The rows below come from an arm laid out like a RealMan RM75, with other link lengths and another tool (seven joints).
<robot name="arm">
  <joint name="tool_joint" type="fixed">
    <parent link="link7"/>
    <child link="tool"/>
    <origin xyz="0.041 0.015 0.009" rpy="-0.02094 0 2.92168"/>
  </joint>
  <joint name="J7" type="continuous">
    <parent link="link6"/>
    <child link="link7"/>
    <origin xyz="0 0 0.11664"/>
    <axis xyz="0 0 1"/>
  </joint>
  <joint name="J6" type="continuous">
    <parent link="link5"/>
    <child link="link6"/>
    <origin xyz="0 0 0"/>
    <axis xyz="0 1 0"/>
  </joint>
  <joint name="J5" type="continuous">
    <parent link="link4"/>
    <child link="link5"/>
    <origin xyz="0 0 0.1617"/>
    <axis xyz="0 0 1"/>
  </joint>
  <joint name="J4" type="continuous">
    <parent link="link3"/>
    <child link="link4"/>
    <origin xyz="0 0 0"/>
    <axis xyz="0 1 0"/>
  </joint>
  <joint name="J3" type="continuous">
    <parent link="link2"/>
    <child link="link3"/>
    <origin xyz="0 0 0.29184"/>
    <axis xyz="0 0 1"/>
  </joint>
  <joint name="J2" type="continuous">
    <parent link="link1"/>
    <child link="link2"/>
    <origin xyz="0 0 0"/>
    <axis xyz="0 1 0"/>
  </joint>
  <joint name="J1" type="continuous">
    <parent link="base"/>
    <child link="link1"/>
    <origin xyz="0 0 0.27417"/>
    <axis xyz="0 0 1"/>
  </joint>
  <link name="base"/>
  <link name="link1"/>
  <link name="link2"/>
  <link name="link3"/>
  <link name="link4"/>
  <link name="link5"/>
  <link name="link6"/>
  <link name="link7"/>
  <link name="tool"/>
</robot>
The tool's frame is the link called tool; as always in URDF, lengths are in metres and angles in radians. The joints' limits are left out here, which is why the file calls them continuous.
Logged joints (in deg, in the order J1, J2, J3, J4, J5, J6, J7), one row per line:
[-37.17, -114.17, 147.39, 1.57, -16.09, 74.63, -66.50]
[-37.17, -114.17, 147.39, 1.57, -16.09, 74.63, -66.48]
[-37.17, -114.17, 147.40, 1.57, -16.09, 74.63, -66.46]
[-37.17, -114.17, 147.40, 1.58, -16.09, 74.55, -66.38]
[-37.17, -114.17, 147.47, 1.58, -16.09, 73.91, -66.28]
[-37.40, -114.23, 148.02, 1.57, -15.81, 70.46, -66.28]
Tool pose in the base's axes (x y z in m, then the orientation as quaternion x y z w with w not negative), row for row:
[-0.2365, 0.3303, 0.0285, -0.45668, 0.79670, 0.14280, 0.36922]
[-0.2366, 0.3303, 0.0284, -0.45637, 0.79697, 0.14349, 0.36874]
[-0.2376, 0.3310, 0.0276, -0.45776, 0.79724, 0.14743, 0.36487]
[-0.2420, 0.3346, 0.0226, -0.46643, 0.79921, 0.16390, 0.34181]
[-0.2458, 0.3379, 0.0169, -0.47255, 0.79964, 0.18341, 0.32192]
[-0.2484, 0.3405, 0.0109, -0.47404, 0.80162, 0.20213, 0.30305]
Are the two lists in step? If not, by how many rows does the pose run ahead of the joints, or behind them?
The pose runs 2 rows ahead of the joints: the pose in row i belongs to the joints in row i + 2.
